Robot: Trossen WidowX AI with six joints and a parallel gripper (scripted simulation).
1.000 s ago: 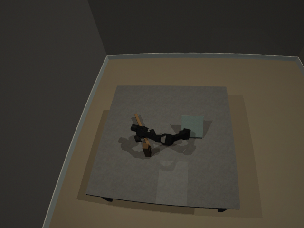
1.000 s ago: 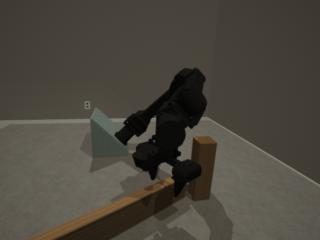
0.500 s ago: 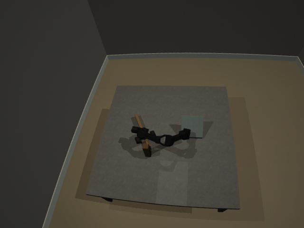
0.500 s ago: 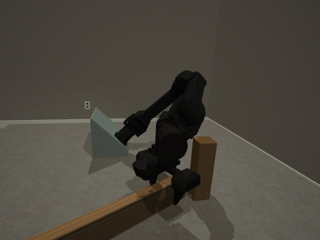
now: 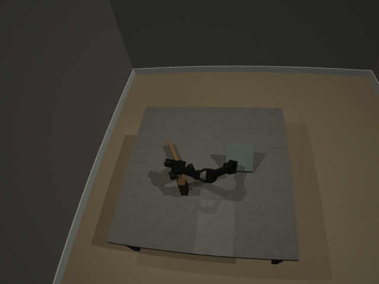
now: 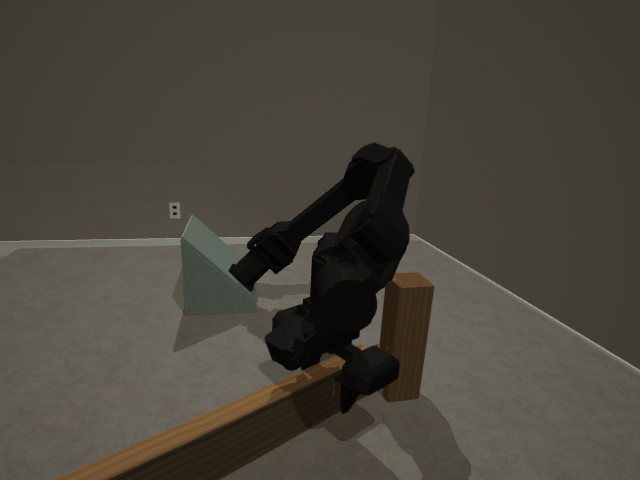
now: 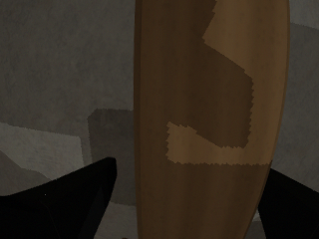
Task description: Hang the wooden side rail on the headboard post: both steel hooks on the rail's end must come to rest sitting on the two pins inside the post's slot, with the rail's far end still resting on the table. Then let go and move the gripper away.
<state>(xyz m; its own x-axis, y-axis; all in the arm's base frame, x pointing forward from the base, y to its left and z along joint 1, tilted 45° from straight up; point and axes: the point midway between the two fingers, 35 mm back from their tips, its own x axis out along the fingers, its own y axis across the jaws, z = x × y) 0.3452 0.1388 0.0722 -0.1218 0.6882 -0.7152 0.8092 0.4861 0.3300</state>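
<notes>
Now: gripper tip 11 cm to the right of the headboard post, 6 cm below it and 4 cm past it.
</notes>
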